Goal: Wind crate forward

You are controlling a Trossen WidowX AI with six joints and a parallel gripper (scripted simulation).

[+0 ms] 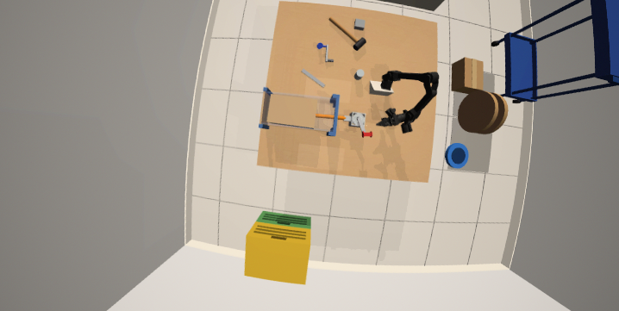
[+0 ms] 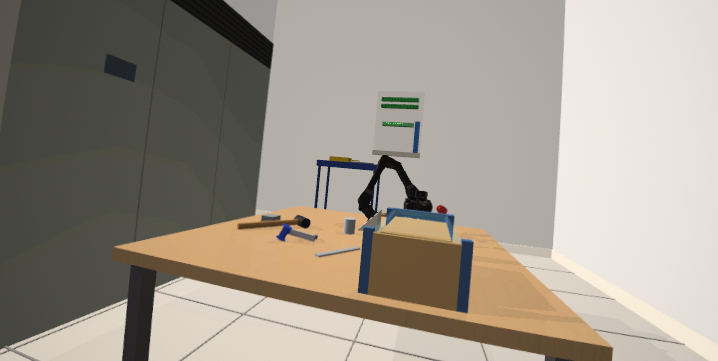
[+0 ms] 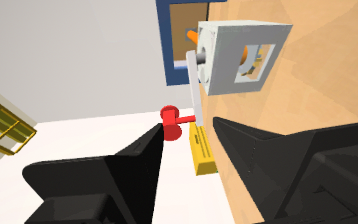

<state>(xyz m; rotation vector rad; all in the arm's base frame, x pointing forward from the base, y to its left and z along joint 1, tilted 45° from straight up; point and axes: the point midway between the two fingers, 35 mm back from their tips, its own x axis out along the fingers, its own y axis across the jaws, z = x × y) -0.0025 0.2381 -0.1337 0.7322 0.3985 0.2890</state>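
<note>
The red grip lies 8 cm to the left of my gripper tip, 6 cm ahead of it and 1 cm above it. The rest, counted from my gripper tip: blue steel frame 28 cm ahead, 3 cm below; hand winch 10 cm below, 10 cm ahead, 2 cm to the right; red-knobbed crank handle 8 cm ahead, 4 cm to the left, 2 cm below.
</note>
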